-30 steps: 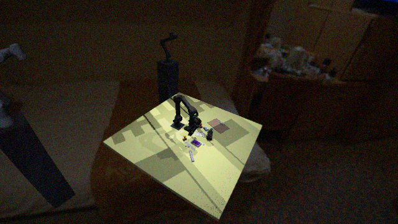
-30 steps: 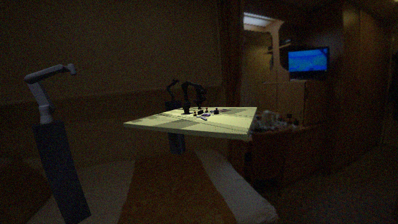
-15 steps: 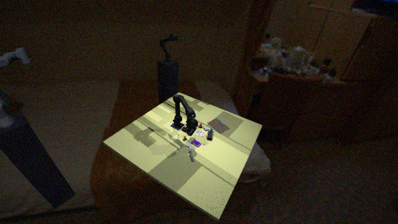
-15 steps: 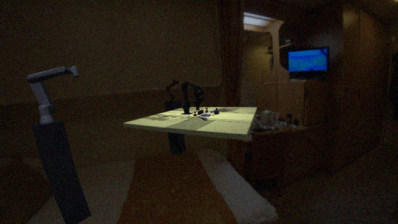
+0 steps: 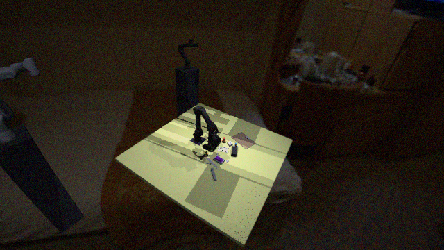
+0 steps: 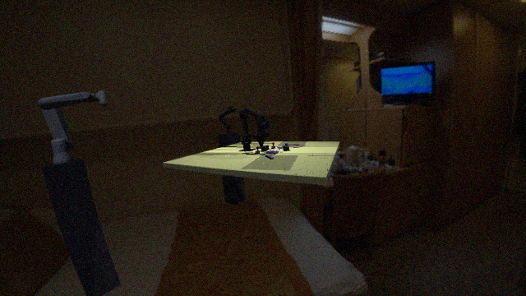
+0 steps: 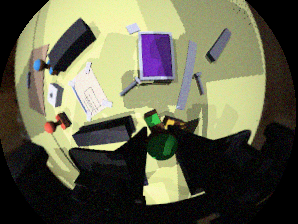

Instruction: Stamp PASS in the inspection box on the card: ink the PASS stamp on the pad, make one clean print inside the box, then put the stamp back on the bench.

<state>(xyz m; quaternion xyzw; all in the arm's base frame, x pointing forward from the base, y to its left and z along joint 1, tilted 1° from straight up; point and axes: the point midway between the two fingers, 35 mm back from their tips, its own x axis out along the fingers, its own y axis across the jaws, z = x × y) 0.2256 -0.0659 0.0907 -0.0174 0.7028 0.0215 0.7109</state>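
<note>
My gripper tip is now 11 cm to the right of the long black block, 5 cm above it and 3 cm past it. The rest, counted from my gripper tip: white card 14 cm to the left, 6 cm below, 5 cm ahead; purple ink pad 11 cm ahead, 6 cm below, 1 cm to the right; green-topped stamp right at my gripper tip.
</note>
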